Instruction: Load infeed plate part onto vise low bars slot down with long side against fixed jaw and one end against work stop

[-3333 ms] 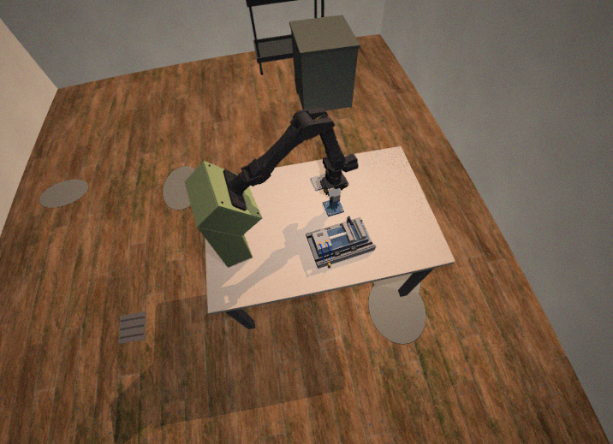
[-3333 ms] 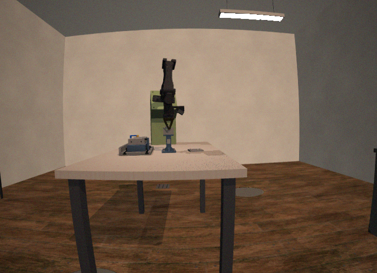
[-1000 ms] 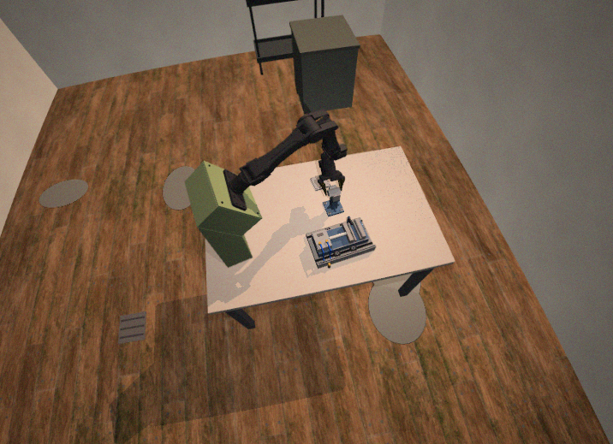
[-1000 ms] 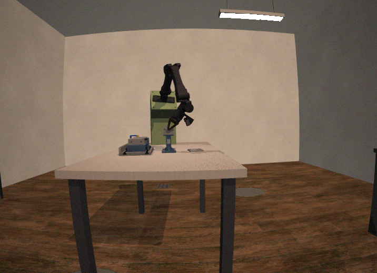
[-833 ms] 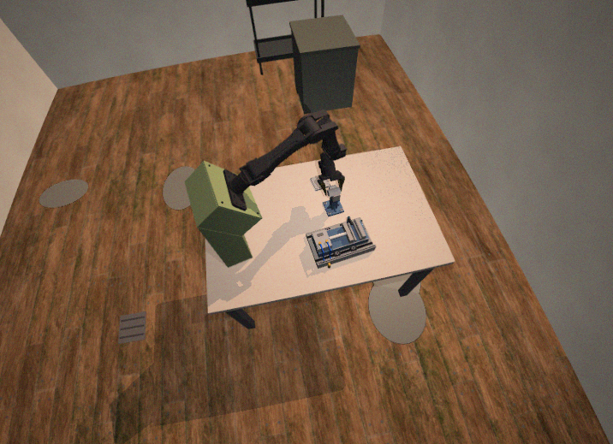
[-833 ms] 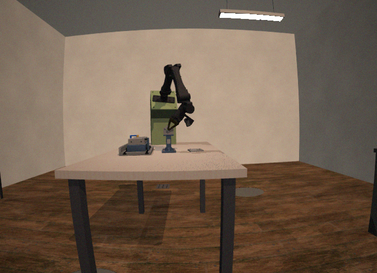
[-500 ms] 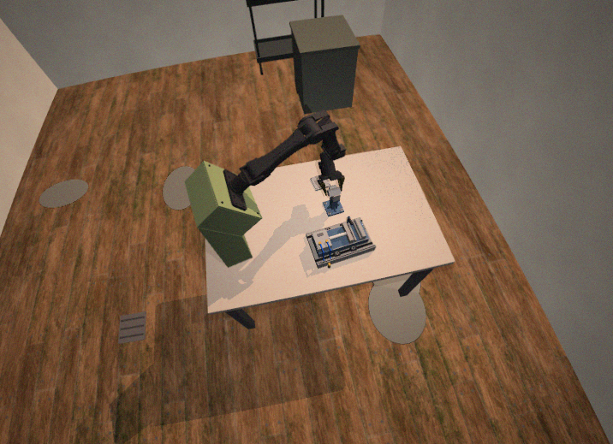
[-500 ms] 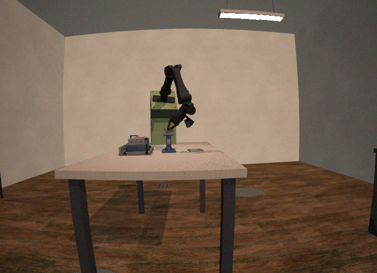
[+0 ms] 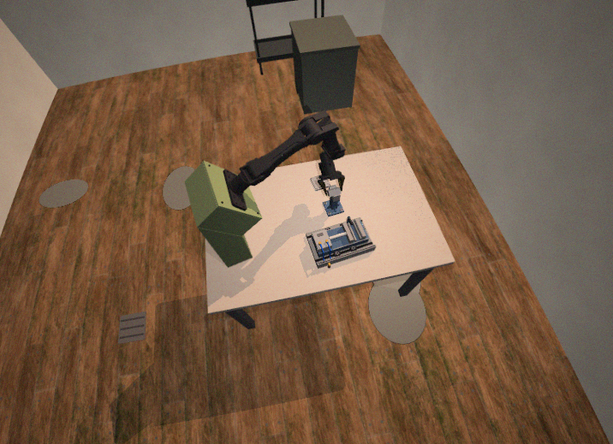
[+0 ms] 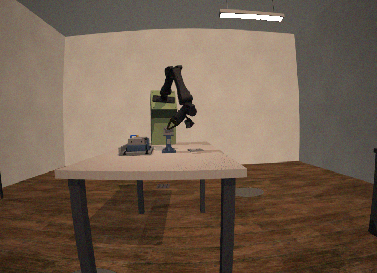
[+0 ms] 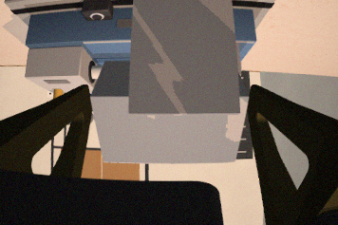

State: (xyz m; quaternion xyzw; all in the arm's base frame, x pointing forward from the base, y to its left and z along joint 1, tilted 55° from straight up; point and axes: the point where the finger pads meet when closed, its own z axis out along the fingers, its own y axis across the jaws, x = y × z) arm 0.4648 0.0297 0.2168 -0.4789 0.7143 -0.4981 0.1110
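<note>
Right now my hand is 1 cm to the left of the part. The rest, counted from my hand: moving jaw 20 cm to the right, 8 cm below, 2 cm ahead; then dark work stop rod 15 cm to the right, 6 cm below, 5 cm ahead; then grey jaw 19 cm to the right, 8 cm below, 8 cm ahead.
</note>
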